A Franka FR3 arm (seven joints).
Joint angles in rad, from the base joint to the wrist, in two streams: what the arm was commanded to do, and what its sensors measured. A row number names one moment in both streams.
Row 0, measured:
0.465, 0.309, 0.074, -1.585, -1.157, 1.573, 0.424
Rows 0 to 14, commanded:
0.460, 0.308, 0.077, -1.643, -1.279, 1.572, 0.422
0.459, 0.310, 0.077, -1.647, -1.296, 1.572, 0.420
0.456, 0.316, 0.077, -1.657, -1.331, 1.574, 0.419
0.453, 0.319, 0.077, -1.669, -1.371, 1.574, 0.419
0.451, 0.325, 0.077, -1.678, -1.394, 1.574, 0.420
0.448, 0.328, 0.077, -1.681, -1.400, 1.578, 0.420
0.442, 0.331, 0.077, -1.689, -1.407, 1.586, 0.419
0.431, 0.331, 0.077, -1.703, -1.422, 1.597, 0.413
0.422, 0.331, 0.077, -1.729, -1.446, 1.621, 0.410
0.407, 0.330, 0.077, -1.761, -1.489, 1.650, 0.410
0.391, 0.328, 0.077, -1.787, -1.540, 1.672, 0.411
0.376, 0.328, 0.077, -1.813, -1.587, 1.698, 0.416
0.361, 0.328, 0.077, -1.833, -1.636, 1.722, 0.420
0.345, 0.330, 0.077, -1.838, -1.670, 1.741, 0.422
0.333, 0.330, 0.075, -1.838, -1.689, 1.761, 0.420
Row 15, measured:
0.382, 0.344, 0.067, -1.795, -1.597, 1.696, 0.421
